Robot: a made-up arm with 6 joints. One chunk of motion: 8 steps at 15 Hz.
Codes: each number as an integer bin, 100 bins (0 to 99) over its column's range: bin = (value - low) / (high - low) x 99, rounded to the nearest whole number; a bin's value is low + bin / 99 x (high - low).
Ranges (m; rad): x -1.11..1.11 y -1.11..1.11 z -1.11..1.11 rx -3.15..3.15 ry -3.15..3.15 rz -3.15..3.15
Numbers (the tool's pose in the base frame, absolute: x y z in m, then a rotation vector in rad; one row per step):
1: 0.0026 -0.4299 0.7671 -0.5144 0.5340 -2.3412
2: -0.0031 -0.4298 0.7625 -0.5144 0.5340 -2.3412
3: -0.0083 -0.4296 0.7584 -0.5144 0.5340 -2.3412
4: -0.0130 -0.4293 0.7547 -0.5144 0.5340 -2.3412
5: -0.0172 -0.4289 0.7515 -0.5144 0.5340 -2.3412
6: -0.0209 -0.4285 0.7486 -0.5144 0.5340 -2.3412
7: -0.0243 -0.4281 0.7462 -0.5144 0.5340 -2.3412
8: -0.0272 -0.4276 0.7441 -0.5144 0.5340 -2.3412
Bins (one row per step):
1: 50 30 84 41 58 13
2: 49 30 84 41 58 13
3: 49 30 83 41 58 13
4: 49 30 83 41 58 13
5: 49 30 83 41 58 13
6: 49 30 83 41 58 13
7: 48 30 83 41 58 13
8: 48 30 83 41 58 13

